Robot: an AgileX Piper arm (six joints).
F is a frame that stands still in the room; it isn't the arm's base.
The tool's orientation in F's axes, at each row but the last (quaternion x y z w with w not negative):
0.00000 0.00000 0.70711 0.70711
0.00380 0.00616 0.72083 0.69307
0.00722 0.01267 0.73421 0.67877
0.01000 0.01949 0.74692 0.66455
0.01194 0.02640 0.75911 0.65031
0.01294 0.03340 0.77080 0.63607
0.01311 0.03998 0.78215 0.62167
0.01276 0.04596 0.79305 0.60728
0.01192 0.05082 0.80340 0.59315
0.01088 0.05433 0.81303 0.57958
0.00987 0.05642 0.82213 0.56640
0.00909 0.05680 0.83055 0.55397
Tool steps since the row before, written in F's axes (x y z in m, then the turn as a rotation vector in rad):
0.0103 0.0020 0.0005 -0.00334 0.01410 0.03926
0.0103 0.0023 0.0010 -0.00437 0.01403 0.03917
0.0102 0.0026 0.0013 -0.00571 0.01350 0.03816
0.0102 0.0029 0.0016 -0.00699 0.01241 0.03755
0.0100 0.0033 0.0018 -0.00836 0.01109 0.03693
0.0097 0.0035 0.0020 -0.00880 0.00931 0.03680
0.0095 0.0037 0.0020 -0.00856 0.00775 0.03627
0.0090 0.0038 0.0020 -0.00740 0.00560 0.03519
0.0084 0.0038 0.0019 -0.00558 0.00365 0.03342
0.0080 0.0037 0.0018 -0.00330 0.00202 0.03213
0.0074 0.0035 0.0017 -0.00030 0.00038 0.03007
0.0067 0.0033 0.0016 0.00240 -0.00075 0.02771
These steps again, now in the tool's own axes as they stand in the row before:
0.0020 -0.0103 0.0005 0.01410 0.00334 0.03926
0.0019 -0.0104 0.0012 0.01407 0.00437 0.03916
0.0018 -0.0103 0.0016 0.01365 0.00572 0.03810
0.0017 -0.0104 0.0021 0.01273 0.00709 0.03742
0.0017 -0.0103 0.0024 0.01164 0.00861 0.03670
0.0015 -0.0100 0.0027 0.00998 0.00937 0.03648
0.0014 -0.0099 0.0028 0.00843 0.00944 0.03590
0.0012 -0.0095 0.0029 0.00609 0.00878 0.03479
0.0011 -0.0089 0.0028 0.00376 0.00745 0.03304
0.0008 -0.0085 0.0027 0.00153 0.00570 0.03182
0.0005 -0.0079 0.0026 -0.00097 0.00327 0.02988
0.0004 -0.0072 0.0024 -0.00294 0.00097 0.02765

